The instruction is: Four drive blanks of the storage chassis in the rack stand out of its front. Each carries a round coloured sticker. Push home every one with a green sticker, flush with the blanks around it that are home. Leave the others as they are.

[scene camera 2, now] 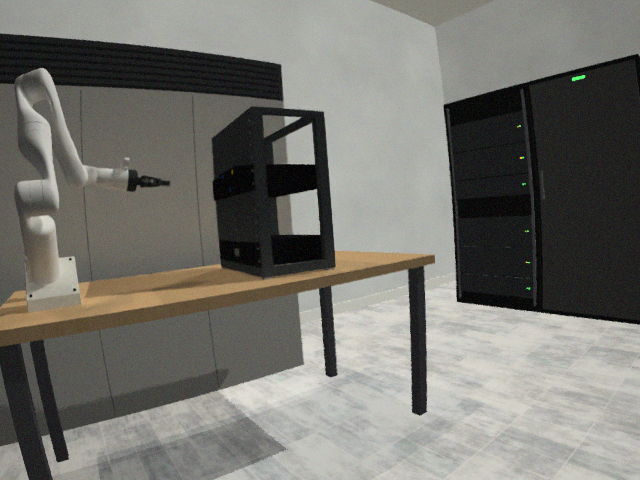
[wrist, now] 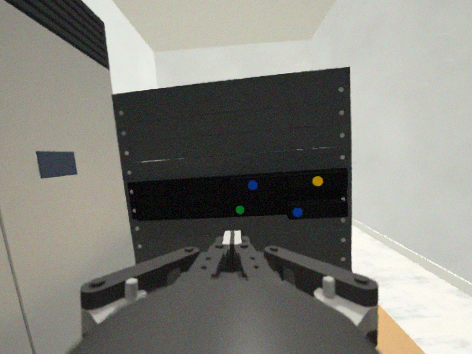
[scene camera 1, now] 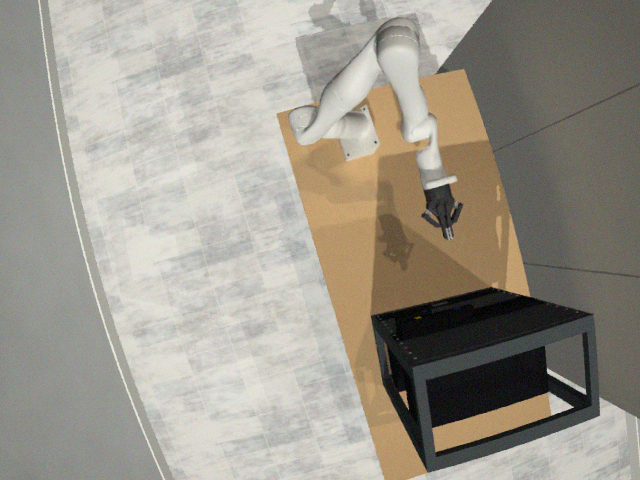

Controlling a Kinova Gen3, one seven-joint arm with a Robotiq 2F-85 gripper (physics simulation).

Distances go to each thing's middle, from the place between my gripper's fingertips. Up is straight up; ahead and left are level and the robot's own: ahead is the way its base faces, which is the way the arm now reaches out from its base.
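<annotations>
Dark rack (scene camera 1: 462, 356): 70 mm below my hand, 370 mm ahead of it, 10 mm to the left of it.
</annotations>
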